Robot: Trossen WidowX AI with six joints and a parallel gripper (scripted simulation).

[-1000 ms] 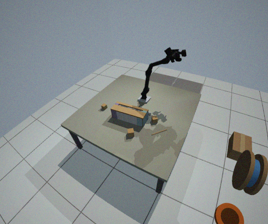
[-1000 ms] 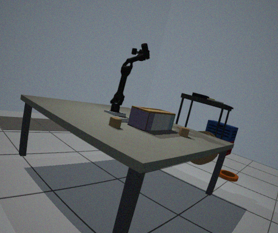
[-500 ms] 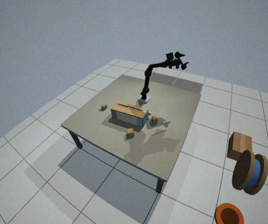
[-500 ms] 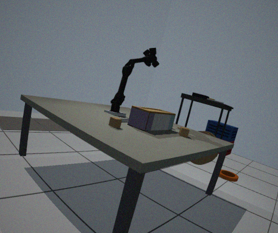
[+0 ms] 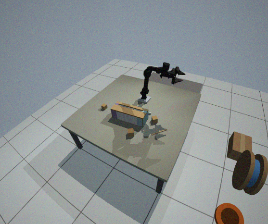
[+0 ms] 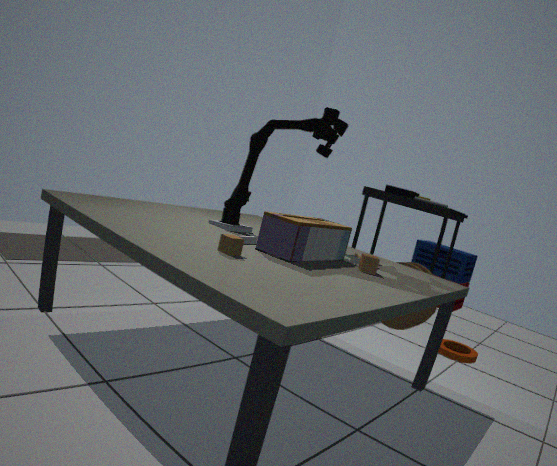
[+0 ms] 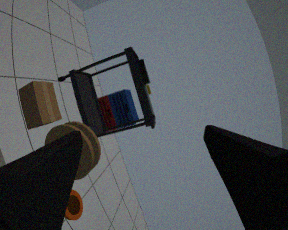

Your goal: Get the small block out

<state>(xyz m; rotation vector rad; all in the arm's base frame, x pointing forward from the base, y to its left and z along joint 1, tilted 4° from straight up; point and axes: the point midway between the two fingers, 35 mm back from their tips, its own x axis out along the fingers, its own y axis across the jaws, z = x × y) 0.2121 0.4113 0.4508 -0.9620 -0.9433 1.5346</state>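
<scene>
Now: gripper tip 16 cm short of the box, 49 cm to the left of it and 41 cm above it. Round my gripper tip: thin wooden stick (31 cm ahead, 14 cm to the right, 47 cm below); then small tan block (18 cm ahead, 47 cm to the right, 39 cm below).
</scene>
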